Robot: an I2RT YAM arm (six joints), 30 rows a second.
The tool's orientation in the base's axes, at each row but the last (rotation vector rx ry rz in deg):
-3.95, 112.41, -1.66
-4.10, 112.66, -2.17
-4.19, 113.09, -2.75
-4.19, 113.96, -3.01
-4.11, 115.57, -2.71
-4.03, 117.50, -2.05
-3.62, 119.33, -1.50
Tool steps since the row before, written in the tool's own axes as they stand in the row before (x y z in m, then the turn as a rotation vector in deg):
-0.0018, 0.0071, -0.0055, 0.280, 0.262, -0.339
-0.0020, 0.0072, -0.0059, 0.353, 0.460, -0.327
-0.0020, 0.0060, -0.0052, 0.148, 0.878, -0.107
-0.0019, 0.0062, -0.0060, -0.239, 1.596, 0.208
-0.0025, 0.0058, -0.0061, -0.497, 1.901, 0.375
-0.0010, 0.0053, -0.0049, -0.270, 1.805, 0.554
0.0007, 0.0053, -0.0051, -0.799, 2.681, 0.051
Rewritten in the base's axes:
-0.0046, 0.0071, 0.0034, -0.429, 0.240, -0.143
-0.0049, 0.0073, 0.0037, -0.453, 0.433, -0.226
-0.0042, 0.0061, 0.0035, -0.182, 0.865, -0.153
-0.0049, 0.0063, 0.0037, 0.243, 1.609, 0.020
-0.0046, 0.0060, 0.0045, 0.496, 1.931, 0.160
-0.0041, 0.0053, 0.0029, 0.553, 1.822, -0.118
-0.0050, 0.0052, 0.0017, 0.344, 2.722, 0.549

